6 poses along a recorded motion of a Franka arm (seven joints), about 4.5 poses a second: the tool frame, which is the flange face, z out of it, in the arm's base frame.
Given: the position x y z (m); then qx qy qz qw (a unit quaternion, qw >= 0).
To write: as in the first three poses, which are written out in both.
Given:
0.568 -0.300 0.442 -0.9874 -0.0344 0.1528 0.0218
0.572 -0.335 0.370 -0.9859 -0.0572 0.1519 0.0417
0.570 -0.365 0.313 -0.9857 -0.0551 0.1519 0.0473
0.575 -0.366 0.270 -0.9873 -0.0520 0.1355 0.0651
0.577 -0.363 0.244 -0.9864 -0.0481 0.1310 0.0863
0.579 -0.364 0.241 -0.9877 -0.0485 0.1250 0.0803
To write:
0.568 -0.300 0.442 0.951 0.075 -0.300 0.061 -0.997 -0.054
0.572 -0.335 0.370 0.947 0.125 -0.295 0.100 -0.990 -0.100
0.570 -0.365 0.313 0.948 0.123 -0.294 0.094 -0.989 -0.110
0.575 -0.366 0.270 0.958 0.120 -0.261 0.085 -0.986 -0.143
0.577 -0.363 0.244 0.961 0.118 -0.250 0.072 -0.980 -0.183
0.579 -0.364 0.241 0.964 0.116 -0.239 0.076 -0.982 -0.171

